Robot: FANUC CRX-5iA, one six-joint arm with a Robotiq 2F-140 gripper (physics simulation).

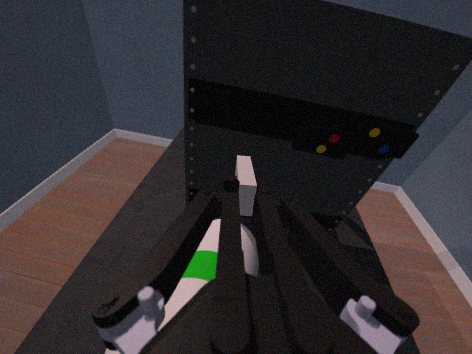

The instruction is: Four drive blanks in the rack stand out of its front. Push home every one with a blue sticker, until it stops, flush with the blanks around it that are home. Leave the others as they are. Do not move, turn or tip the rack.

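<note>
The dark rack (300, 60) stands upright ahead, with screws along its side edges and a darker band across its front. At the right of the band, dark blanks stand out of the front. Their outlines merge, so I cannot count them. They carry a blue sticker (384, 149), a red sticker (334, 138) and two yellow stickers (321, 149) (375, 132). The blue one is low, near the right end. My gripper (242, 168) is shut and empty, its pale fingertips in front of the rack's lower left part, below and left of the stickers. The fingers hide part of the rack's foot.
The rack stands on a dark table top (117, 227). A white rounded part with a green band (201, 265) shows behind the left finger linkage. Wooden floor (75, 200) lies on both sides, with blue-grey walls (140, 65) behind and at the sides.
</note>
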